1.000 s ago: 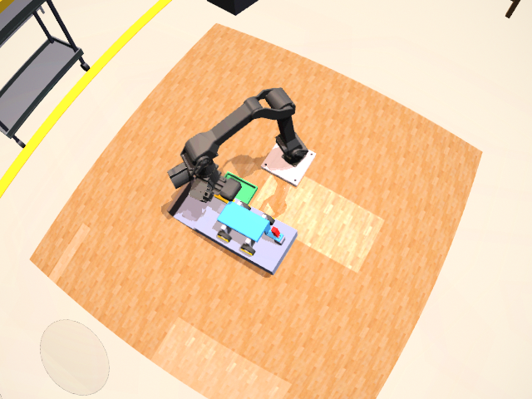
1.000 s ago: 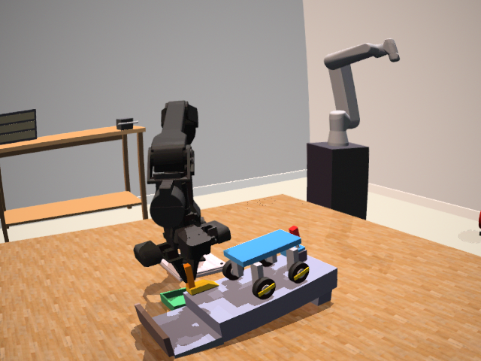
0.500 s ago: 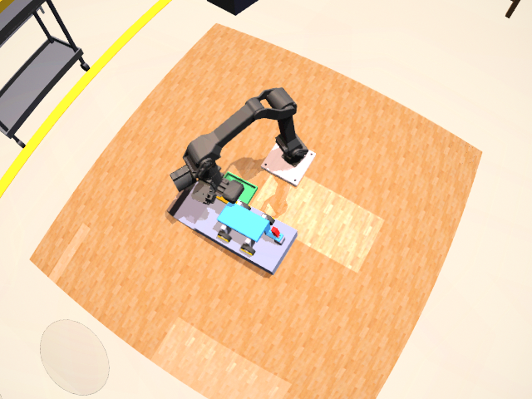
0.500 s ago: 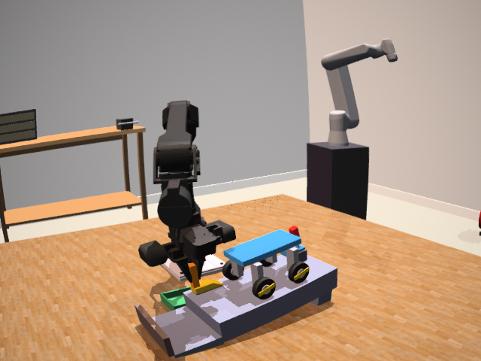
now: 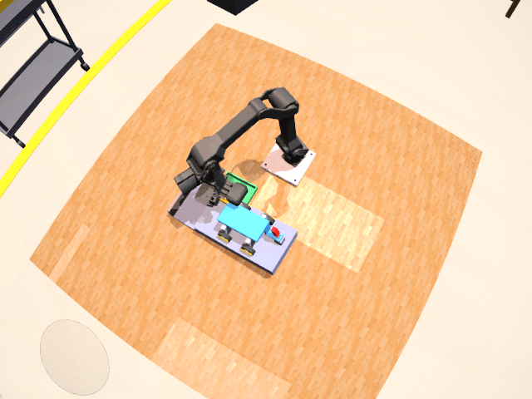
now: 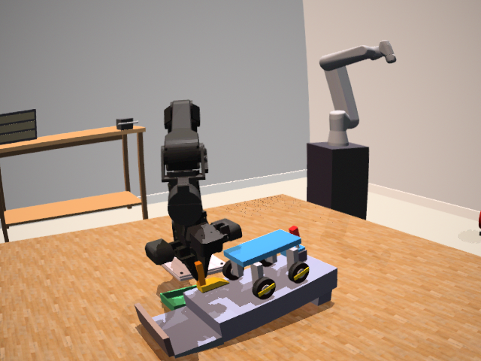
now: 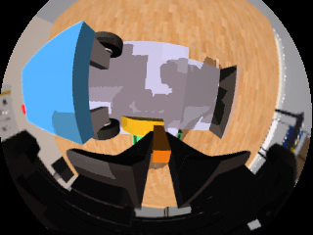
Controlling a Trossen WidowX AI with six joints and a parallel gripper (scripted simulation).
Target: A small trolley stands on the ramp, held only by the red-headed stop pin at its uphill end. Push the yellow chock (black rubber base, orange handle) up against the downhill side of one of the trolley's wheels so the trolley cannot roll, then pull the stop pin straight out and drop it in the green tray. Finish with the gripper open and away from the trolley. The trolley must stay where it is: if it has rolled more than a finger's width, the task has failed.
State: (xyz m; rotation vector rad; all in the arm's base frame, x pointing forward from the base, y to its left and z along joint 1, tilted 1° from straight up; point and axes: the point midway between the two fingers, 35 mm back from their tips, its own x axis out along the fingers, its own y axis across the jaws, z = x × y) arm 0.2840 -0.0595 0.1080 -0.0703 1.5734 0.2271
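Now: the red-headed stop pin 10 mm behind my gripper tip, 220 mm to the left of it and 40 mm above it. The rest, counted from my gripper tip: grey ramp 30 mm ahead, 120 mm to the left, 40 mm below; then yellow chock 20 mm to the left, 10 mm below; then green tray 70 mm behind, 10 mm to the right, 100 mm below.
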